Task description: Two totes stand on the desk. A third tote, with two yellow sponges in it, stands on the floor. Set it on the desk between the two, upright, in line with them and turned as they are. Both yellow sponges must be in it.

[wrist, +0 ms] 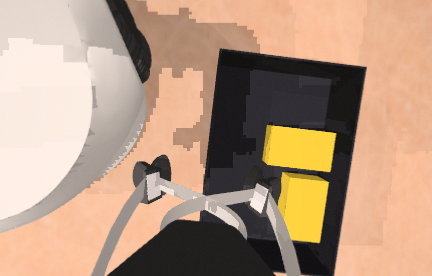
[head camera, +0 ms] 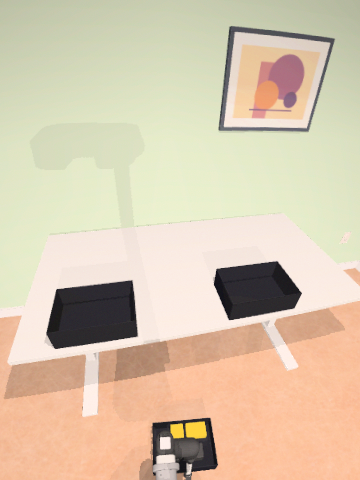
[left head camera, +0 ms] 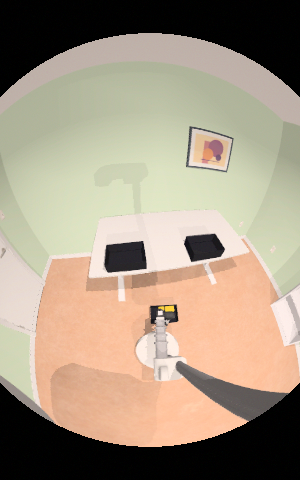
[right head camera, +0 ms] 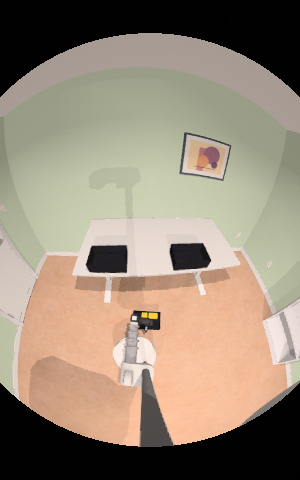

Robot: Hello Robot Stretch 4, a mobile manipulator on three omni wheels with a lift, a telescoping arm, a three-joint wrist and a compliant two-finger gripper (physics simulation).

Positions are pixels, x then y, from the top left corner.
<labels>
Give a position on a black tote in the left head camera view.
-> At 201,246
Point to a black tote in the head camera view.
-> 250,290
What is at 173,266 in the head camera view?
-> A white desk.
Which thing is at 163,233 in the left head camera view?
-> A white desk.
</labels>
